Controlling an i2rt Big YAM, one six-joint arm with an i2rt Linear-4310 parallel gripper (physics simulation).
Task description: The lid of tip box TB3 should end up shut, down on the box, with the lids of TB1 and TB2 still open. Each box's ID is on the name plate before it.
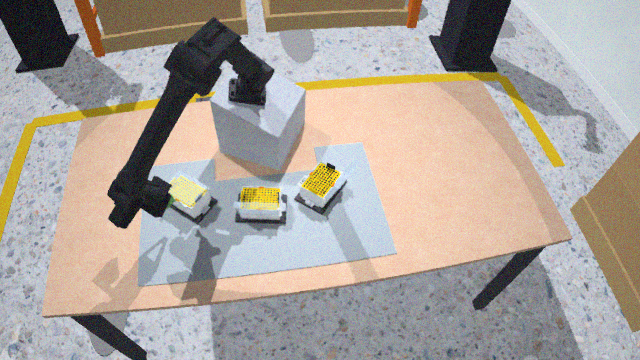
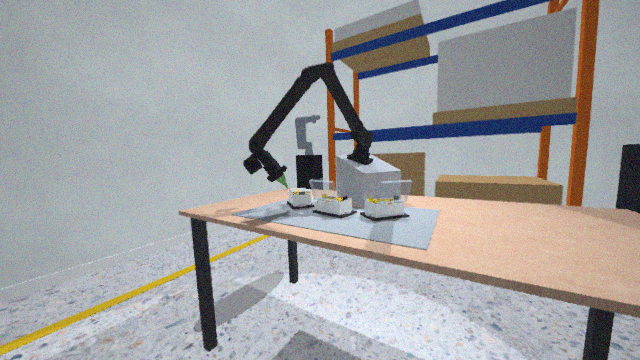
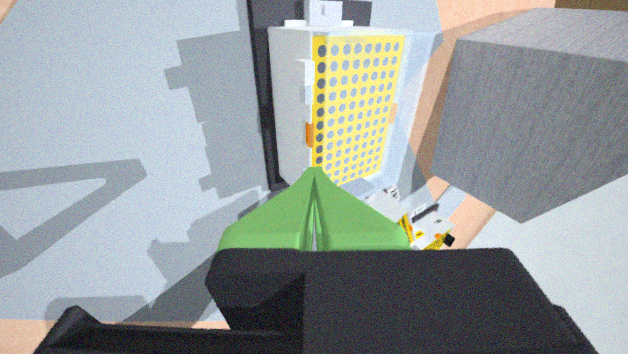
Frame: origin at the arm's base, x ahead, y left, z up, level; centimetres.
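Where they show: gripper, fingertip midpoint: (image 1: 173, 199) (image 2: 287, 188) (image 3: 314, 176); arm's base at its link origin: (image 1: 246, 93) (image 2: 359, 160).
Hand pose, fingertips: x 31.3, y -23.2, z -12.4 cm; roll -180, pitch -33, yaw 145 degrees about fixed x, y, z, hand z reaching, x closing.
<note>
Things, the pixels of their top centre, and the offset from my fingertips. "spot": a spot on its surface instead. Level surfaces: height alone.
- left tip box at its top centre: (image 3: 386, 128) (image 1: 187, 185) (image 2: 301, 189) dx -6.1, dy +3.4, dz -1.1 cm
- middle box at a spot on its surface: (image 1: 260, 213) spot: dx +5.9, dy +26.1, dz -1.2 cm
- right box at its top centre: (image 3: 436, 248) (image 1: 318, 176) (image 2: 382, 198) dx -7.2, dy +44.5, dz -2.3 cm
- blue-grey mat at its surface level: dz -8.9 cm
- wooden table at its surface level: dz -9.2 cm
The left tip box (image 1: 200, 205) (image 2: 300, 199) (image 3: 290, 115) has its clear lid (image 1: 186, 190) (image 3: 357, 95) lying down over the yellow tip rack; whether it is fully seated is hard to tell. The middle box (image 1: 260, 213) (image 2: 334, 206) has its clear lid (image 2: 321, 187) standing up. The right box (image 1: 322, 184) (image 2: 384, 208) also has its clear lid (image 2: 398, 189) standing up. I cannot read the name plates. My gripper (image 1: 171, 201) (image 2: 287, 187) (image 3: 314, 176) is shut and empty, its green fingertips at the near end of the left box, close to the lid; contact is unclear.
The grey pedestal (image 1: 252, 132) (image 2: 370, 182) (image 3: 525, 120) with the arm's base stands behind the boxes. A blue-grey mat (image 1: 280, 250) (image 2: 415, 235) (image 3: 75, 100) lies under the boxes on the wooden table (image 1: 450, 175) (image 2: 525, 240). An orange and blue shelf rack (image 2: 585, 100) stands behind.
</note>
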